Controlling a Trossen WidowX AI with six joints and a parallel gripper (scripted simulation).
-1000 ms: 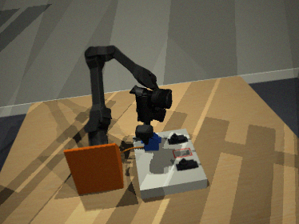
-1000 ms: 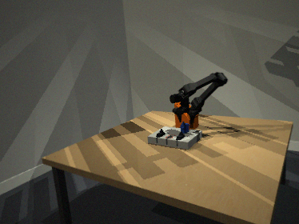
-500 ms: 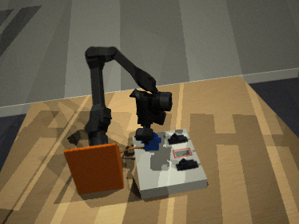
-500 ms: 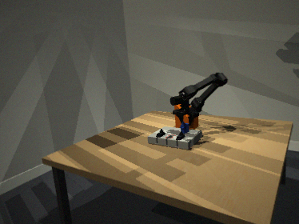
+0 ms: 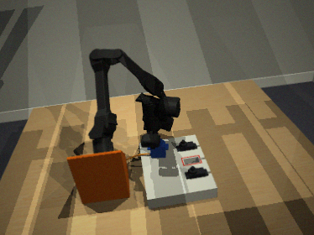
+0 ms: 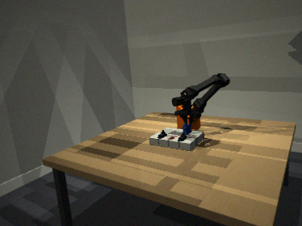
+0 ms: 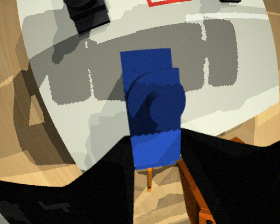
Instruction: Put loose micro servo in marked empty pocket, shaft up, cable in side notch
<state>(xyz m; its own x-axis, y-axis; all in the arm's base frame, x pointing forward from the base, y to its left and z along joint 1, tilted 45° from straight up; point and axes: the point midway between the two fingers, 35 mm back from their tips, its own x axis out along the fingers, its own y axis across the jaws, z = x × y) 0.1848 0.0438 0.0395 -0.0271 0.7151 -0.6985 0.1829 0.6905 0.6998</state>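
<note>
The pale grey deck is 7 cm below my gripper tip, 6 cm to the right of it and 3 cm ahead of it.
</note>
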